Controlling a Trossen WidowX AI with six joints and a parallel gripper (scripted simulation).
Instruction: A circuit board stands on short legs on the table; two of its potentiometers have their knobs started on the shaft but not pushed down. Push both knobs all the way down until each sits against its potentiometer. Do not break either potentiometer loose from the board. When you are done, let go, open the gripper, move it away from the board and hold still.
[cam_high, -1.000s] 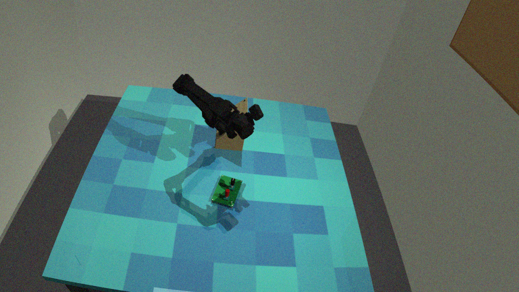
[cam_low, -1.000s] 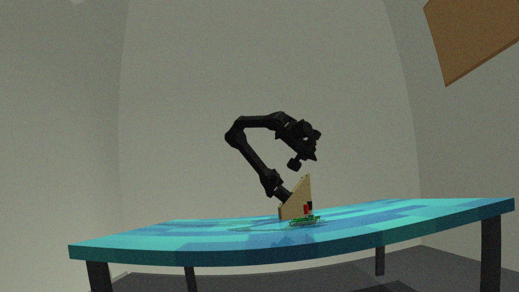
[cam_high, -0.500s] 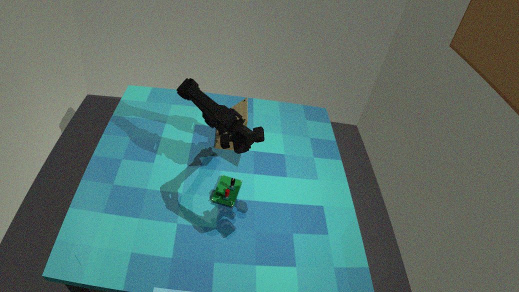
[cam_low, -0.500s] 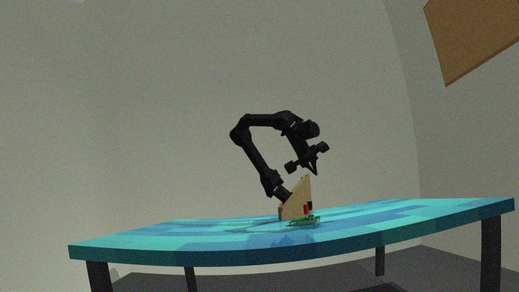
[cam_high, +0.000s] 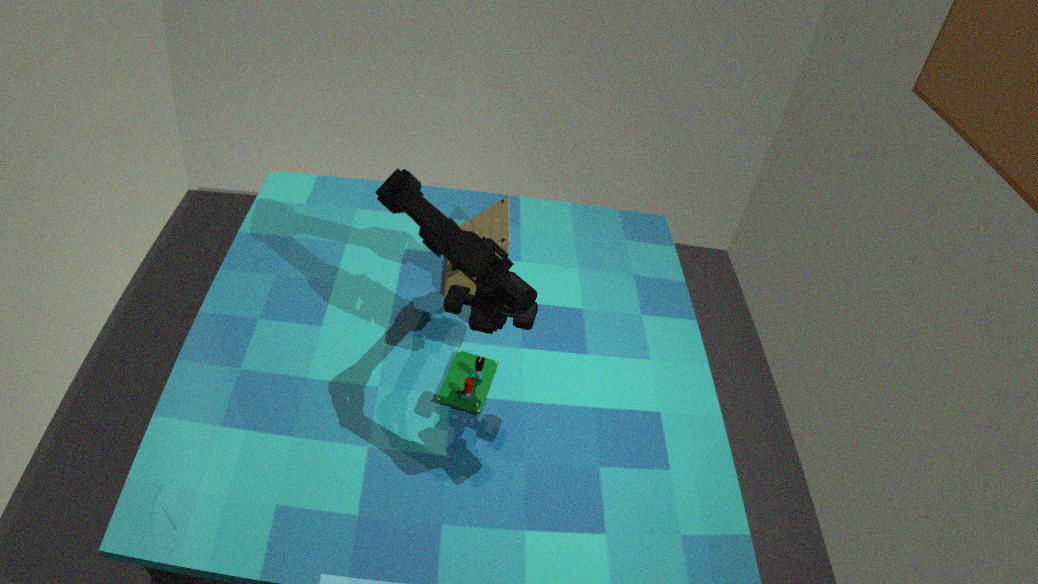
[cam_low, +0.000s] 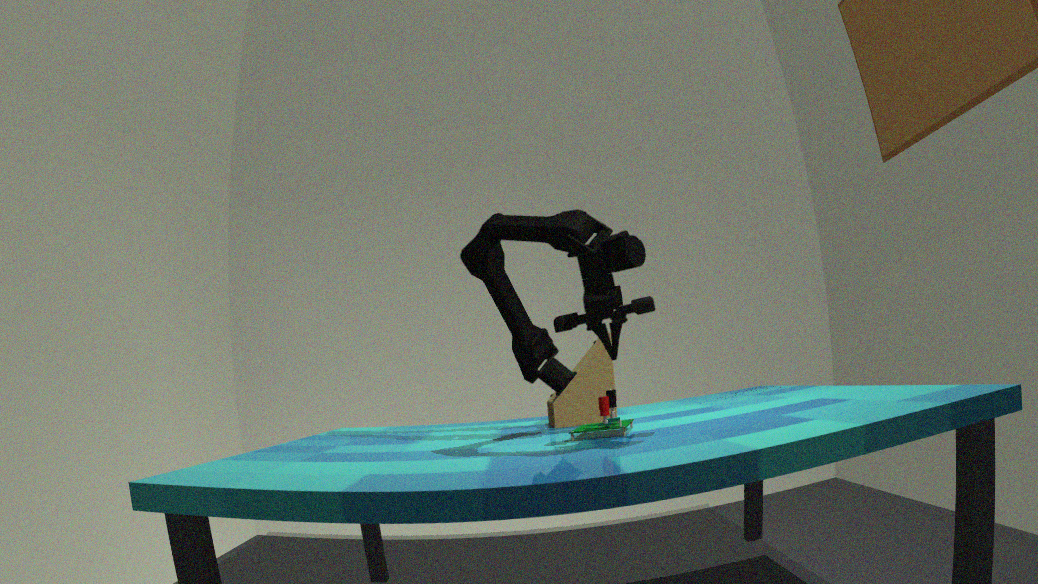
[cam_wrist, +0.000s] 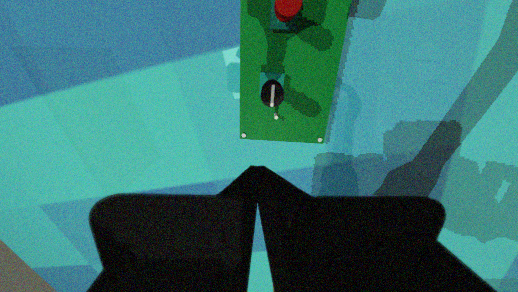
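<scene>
Right now the black knob is 30 mm ahead of my gripper tip, 20 mm to the right of it and 70 mm below it. Also, from my gripper tip: red knob: 90 mm ahead, 40 mm to the right, 80 mm below.
</scene>
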